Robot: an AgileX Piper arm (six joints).
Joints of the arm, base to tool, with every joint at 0 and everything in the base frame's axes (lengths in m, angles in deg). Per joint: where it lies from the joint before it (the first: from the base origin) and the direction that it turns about. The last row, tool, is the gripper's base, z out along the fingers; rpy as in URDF.
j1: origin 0 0 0.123 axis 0 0 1
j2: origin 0 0 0 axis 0 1 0
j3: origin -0.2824 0 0.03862 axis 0 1 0
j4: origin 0.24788 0 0.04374 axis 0.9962 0 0.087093
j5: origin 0 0 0 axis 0 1 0
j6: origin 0.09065 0 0.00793 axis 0.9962 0 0.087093
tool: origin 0 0 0 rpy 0 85.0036 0
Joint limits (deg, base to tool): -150..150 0..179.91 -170..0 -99.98..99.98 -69.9..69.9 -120..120
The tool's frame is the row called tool.
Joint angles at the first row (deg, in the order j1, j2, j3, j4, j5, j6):
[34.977 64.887 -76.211 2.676 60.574 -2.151]
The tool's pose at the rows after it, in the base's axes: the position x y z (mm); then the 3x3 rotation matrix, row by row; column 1 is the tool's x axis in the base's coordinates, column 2 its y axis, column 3 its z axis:
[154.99 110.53 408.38], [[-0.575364 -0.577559 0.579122], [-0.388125 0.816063 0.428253], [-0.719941 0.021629 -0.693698]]
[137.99 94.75 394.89], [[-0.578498 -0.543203 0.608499], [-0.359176 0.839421 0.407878], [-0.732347 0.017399 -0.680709]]
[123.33 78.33 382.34], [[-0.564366 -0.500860 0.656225], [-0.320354 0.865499 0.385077], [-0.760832 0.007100 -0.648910]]
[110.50 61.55 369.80], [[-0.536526 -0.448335 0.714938], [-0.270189 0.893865 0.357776], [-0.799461 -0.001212 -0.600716]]
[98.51 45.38 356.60], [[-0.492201 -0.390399 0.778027], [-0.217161 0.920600 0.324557], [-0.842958 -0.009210 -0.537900]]
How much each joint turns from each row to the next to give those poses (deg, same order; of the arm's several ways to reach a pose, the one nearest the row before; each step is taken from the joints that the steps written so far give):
[-0.001 -5.733 7.027 -1.409 -1.608 2.173]
[-0.077 -5.590 6.207 -2.194 -1.648 2.565]
[-0.665 -5.669 5.843 -2.638 -2.507 2.491]
[-1.696 -5.779 5.670 -2.511 -3.239 2.205]
[-2.777 -5.931 5.636 -2.046 -3.902 1.423]

